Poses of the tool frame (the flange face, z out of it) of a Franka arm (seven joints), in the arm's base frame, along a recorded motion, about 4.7 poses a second.
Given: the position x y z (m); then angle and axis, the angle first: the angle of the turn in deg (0 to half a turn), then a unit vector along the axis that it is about.
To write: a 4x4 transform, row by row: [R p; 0 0 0 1], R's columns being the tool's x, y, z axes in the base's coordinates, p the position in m. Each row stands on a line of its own. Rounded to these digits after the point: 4 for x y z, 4 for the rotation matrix.
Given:
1: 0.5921 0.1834 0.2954 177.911 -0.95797 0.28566 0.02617
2: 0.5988 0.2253 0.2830 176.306 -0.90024 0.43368 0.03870
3: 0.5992 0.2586 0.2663 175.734 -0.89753 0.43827 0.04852
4: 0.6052 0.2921 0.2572 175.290 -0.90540 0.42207 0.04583
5: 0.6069 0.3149 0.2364 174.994 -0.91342 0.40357 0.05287
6: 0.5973 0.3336 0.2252 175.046 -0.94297 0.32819 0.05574
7: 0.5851 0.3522 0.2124 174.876 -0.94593 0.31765 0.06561
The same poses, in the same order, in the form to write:
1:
0.8355 -0.5481 -0.0397 0.5921
-0.5462 -0.8362 0.0499 0.1834
-0.0605 -0.0200 -0.9980 0.2954
0 0 0 1

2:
0.6212 -0.7825 -0.0417 0.5988
-0.7775 -0.6222 0.0915 0.2253
-0.0975 -0.0245 -0.9949 0.2830
0 0 0 1

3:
0.6117 -0.7892 -0.0544 0.5992
-0.7820 -0.6136 0.1092 0.2586
-0.1196 -0.0243 -0.9925 0.2663
0 0 0 1

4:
0.6401 -0.7668 -0.0482 0.6052
-0.7592 -0.6409 0.1130 0.2921
-0.1175 -0.0357 -0.9924 0.2572
0 0 0 1

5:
0.6693 -0.7405 -0.0612 0.6069
-0.7312 -0.6711 0.1223 0.3149
-0.1316 -0.0371 -0.9906 0.2364
0 0 0 1

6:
0.7788 -0.6226 -0.0766 0.5973
-0.6130 -0.7813 0.1179 0.3336
-0.1333 -0.0449 -0.9901 0.2252
0 0 0 1

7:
0.7900 -0.6056 -0.0955 0.5851
-0.5939 -0.7946 0.1261 0.3522
-0.1522 -0.0429 -0.9874 0.2124
0 0 0 1

